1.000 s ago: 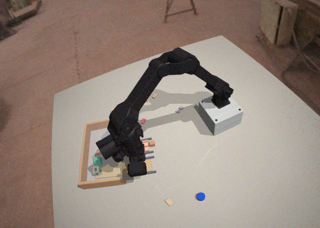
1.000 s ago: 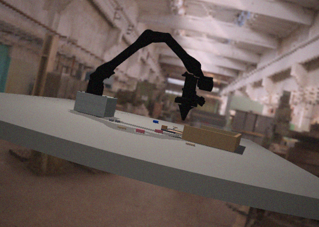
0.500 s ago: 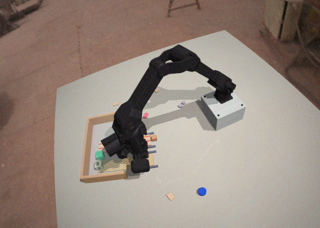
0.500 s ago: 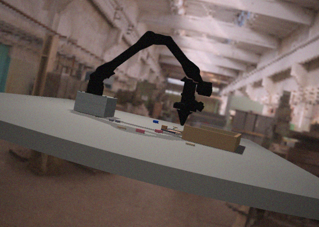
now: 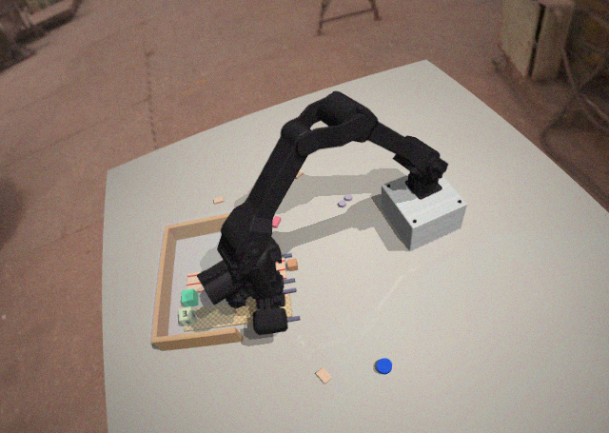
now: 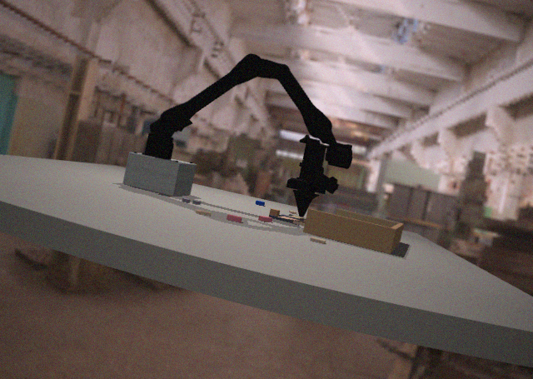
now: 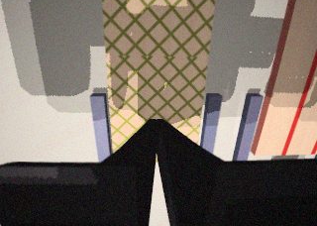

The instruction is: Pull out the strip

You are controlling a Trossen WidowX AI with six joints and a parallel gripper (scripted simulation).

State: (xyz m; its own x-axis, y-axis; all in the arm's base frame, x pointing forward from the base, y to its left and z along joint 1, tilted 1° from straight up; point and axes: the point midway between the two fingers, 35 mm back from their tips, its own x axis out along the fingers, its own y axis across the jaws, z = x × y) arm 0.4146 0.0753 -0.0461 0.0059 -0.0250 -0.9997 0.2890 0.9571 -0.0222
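Right now my gripper tip is 90 mm short of the tan cross-hatched strip, 30 mm to the left of it and 10 mm above it. The rest, counted from my gripper tip: tan tile (180 mm to the left, 30 mm behind, 10 mm below); then labelled cube (200 mm ahead, 60 mm to the right, 10 mm above); then orange block (80 mm to the right, 70 mm behind).
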